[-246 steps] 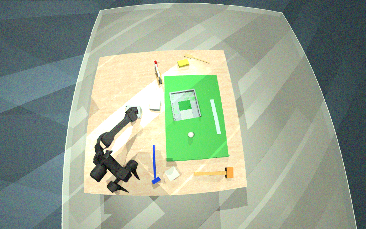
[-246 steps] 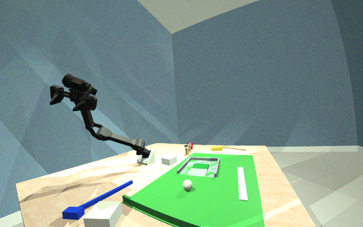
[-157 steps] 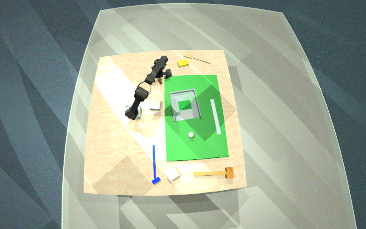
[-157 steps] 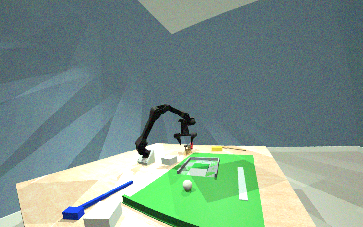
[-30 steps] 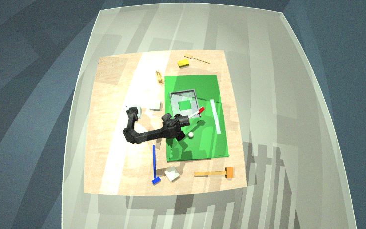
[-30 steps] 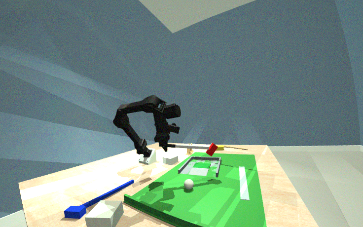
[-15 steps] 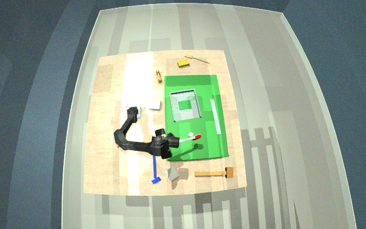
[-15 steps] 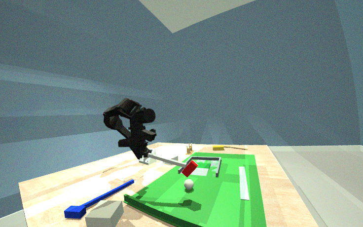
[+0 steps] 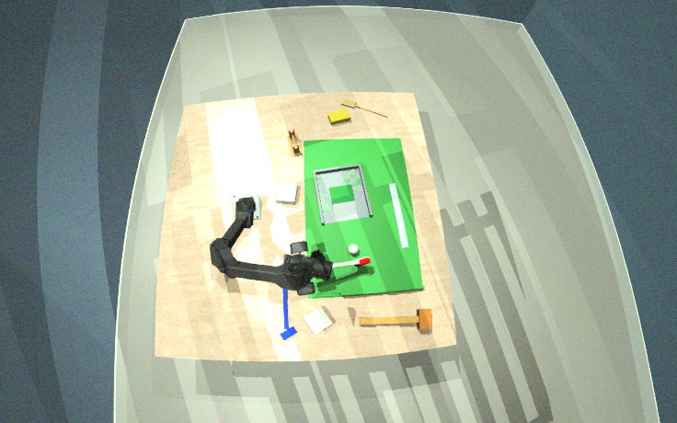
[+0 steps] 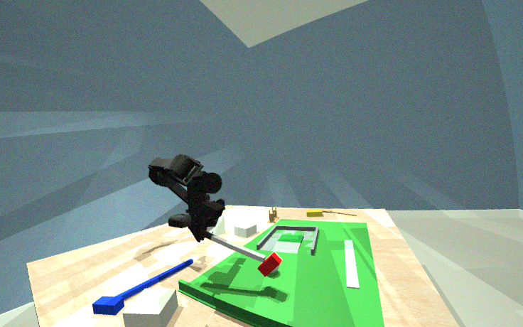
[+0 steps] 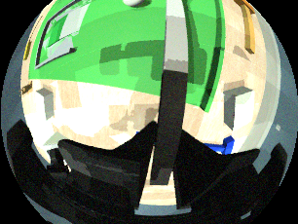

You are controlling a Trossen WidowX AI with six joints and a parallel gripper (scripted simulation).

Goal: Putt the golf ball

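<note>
Right now my gripper tip is 120 mm short of the red putter, 20 mm to the right of it and 10 mm above it. From my gripper tip the other things lie so: white strip 420 mm ahead, 230 mm to the left, 100 mm below; white golf ball 200 mm ahead, 90 mm to the left, 80 mm below; blue putter 120 mm to the right, 90 mm below, 90 mm behind.
</note>
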